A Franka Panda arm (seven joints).
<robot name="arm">
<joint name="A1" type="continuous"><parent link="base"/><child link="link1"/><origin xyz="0 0 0.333" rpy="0 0 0"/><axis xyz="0 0 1"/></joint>
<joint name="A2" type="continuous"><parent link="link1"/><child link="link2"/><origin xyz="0 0 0" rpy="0 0 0"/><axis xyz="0 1 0"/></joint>
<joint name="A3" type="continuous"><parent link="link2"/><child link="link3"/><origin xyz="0 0 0.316" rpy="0 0 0"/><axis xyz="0 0 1"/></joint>
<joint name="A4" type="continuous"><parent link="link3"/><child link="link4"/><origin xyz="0.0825 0 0" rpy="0 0 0"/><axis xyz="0 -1 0"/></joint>
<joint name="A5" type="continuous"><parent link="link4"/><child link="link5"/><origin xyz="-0.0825 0 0.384" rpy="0 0 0"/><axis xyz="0 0 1"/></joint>
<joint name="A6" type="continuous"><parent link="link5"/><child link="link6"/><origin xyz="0 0 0" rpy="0 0 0"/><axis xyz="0 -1 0"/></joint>
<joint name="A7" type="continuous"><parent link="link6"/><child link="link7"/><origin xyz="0.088 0 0" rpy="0 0 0"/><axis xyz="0 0 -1"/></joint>
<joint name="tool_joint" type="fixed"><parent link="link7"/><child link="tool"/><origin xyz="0 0 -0.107" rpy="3.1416 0 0"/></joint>
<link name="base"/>
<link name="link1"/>
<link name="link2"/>
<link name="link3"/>
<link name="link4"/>
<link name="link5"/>
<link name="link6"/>
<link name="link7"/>
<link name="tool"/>
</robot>
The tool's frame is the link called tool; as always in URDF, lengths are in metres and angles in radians. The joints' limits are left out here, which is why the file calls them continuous.
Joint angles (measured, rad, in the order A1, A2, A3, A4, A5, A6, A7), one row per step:
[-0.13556, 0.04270, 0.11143, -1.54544, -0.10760, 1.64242, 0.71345]
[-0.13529, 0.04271, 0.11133, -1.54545, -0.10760, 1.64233, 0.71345]
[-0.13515, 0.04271, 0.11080, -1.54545, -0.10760, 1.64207, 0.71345]
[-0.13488, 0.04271, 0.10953, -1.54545, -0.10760, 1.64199, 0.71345]
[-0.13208, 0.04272, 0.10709, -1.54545, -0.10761, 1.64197, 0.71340]
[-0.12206, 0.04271, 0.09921, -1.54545, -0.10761, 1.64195, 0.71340]
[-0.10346, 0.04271, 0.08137, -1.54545, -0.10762, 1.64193, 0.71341]
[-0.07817, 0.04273, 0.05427, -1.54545, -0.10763, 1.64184, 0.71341]
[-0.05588, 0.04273, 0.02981, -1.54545, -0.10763, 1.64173, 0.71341]
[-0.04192, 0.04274, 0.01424, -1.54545, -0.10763, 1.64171, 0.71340]
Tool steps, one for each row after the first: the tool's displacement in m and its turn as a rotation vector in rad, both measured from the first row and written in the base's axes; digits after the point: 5 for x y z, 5 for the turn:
[0.00000, 0.00010, -0.00002, 0.00000, 0.00011, 0.00016]
[-0.00004, -0.00012, -0.00004, -0.00002, 0.00037, -0.00026]
[-0.00007, -0.00068, -0.00005, -0.00007, 0.00046, -0.00126]
[-0.00006, -0.00044, -0.00007, -0.00018, 0.00051, -0.00085]
[0.00001, 0.00089, -0.00008, -0.00052, 0.00056, 0.00129]
[0.00005, 0.00155, -0.00011, -0.00128, 0.00066, 0.00206]
[0.00003, 0.00085, -0.00016, -0.00244, 0.00088, 0.00026]
[-0.00002, -0.00009, -0.00019, -0.00348, 0.00106, -0.00190]
[-0.00005, -0.00081, -0.00020, -0.00414, 0.00113, -0.00349]

